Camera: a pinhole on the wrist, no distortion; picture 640 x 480 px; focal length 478.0 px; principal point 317.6 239.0 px. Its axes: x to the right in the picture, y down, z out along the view. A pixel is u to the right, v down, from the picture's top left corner.
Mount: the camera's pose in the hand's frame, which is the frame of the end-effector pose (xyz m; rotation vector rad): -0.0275 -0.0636 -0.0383 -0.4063 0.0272 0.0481
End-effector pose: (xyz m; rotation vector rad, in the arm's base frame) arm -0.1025 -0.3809 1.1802 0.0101 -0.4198 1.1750
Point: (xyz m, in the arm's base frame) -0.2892 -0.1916 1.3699
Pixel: 618.3 453.1
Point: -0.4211 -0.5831 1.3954
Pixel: 111.4 309.6
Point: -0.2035 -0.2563 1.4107
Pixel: 603.0 290.8
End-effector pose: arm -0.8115 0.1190 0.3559 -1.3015 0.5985 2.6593
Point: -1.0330 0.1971 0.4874
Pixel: 394.0 181.2
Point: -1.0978 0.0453 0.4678
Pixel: 482.9 381.8
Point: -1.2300 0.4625 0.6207
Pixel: outside the picture
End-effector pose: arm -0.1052 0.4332 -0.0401 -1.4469 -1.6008 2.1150
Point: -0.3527 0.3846 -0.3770
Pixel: outside the picture
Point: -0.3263 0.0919 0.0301
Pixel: 191.6 116.0
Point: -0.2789 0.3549 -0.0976
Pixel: 532.5 181.1
